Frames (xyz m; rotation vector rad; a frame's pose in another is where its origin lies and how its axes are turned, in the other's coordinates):
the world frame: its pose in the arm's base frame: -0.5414 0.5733 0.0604 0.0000 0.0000 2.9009
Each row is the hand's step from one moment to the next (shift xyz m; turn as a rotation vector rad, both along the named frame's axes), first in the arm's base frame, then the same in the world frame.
Working: the arm's base frame: its pose in the world frame: -0.6625 0.4277 -0.0604 0.0000 0.0000 -2.9009

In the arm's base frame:
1: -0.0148 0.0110 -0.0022 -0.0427 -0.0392 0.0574
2: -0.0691 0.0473 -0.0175 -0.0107 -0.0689 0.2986
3: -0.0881 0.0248 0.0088 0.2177 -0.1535 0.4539
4: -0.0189 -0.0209 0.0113 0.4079 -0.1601 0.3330
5: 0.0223 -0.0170 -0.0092 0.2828 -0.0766 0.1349
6: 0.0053 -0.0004 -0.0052 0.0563 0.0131 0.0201
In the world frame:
1: 0.0170 -0.0072 -0.0022 0.0321 0.0482 0.0574
2: 0.0784 -0.0295 -0.0175 -0.0060 0.0695 0.2986
3: 0.0915 -0.0031 0.0088 -0.2480 0.0972 0.4539
4: 0.0134 0.0248 0.0113 -0.4343 0.0583 0.3330
5: -0.0257 0.0112 -0.0092 -0.2929 0.0070 0.1349
6: -0.0052 -0.0009 -0.0052 -0.0516 -0.0261 0.0201

